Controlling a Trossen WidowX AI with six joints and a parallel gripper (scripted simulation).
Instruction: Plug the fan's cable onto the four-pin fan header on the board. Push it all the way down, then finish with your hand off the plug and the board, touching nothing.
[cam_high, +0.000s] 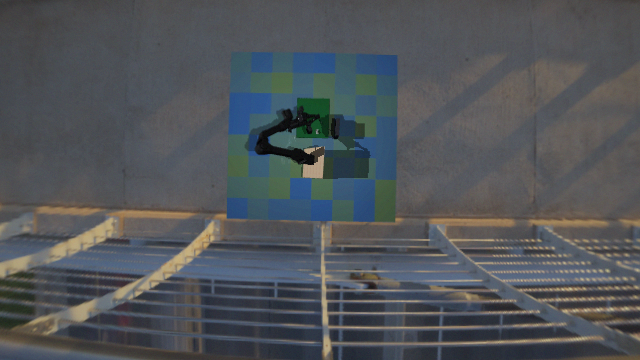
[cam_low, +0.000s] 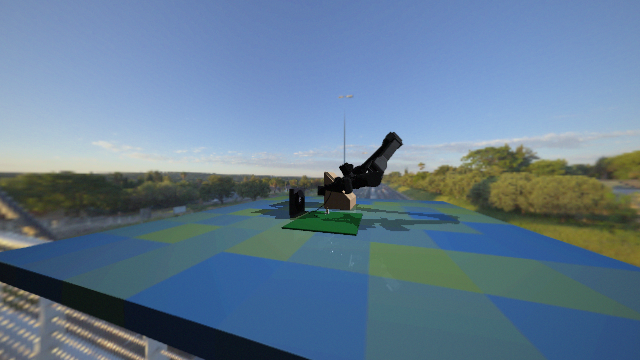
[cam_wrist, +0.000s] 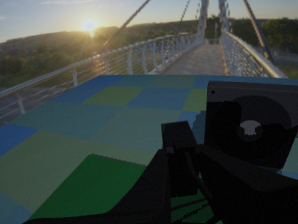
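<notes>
Right now the dark plug is 10 mm below my gripper tip. From my gripper tip the other things lie so: green board: 140 mm below, 30 mm to the left, 30 mm ahead; black fan: 140 mm to the right, 60 mm below, 60 mm behind.
</notes>
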